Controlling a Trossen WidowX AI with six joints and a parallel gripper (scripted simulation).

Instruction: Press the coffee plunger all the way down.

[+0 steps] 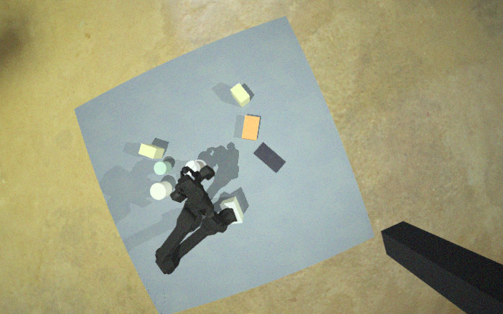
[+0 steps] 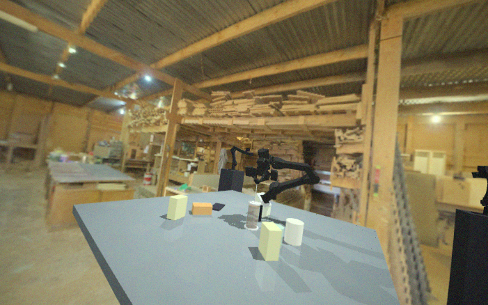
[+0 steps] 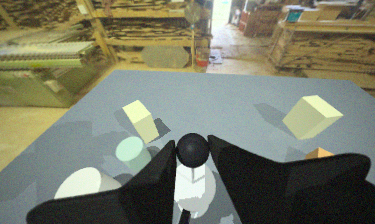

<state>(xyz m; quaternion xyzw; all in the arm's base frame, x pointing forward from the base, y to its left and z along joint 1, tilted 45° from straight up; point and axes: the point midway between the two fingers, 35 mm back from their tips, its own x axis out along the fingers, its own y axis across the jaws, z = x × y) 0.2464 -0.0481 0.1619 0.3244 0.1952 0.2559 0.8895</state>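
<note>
The coffee press is 2 cm behind my gripper tip and 13 cm below it. The rest, counted from my gripper tip: orange block: 9 cm ahead, 31 cm to the right, 23 cm below; then white cylinder: 5 cm behind, 21 cm to the left, 20 cm below.
</note>
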